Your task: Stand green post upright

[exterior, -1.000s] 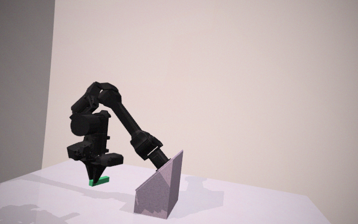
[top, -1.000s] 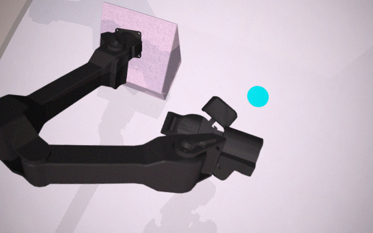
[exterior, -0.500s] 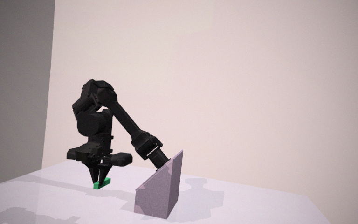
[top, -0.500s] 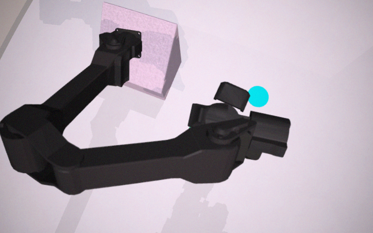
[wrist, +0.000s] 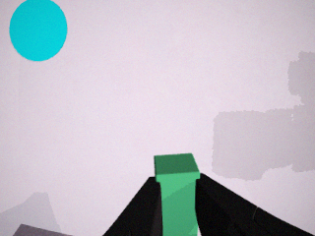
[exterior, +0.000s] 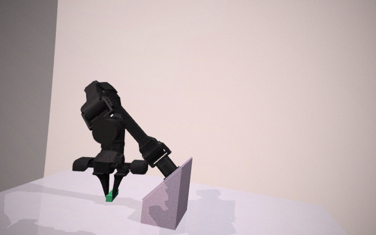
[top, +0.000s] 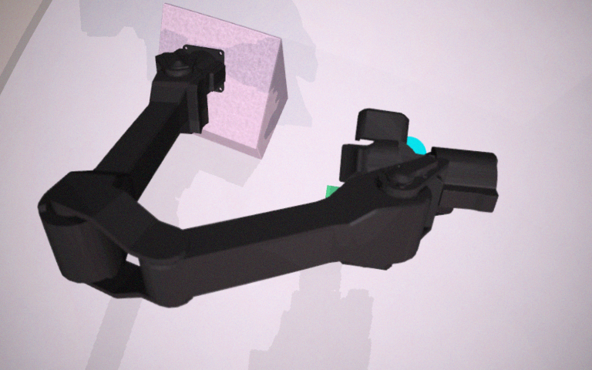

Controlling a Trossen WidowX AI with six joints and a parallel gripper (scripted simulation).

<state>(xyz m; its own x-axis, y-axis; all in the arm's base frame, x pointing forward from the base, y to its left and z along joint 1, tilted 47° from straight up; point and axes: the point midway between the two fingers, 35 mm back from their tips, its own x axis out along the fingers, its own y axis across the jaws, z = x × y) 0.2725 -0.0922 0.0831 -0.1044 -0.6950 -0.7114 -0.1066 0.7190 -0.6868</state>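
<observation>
Now: gripper tip 2 cm past the green post. Also, from my gripper tip: cyan circle: 14 cm below, 12 cm to the left, 6 cm ahead.
</observation>
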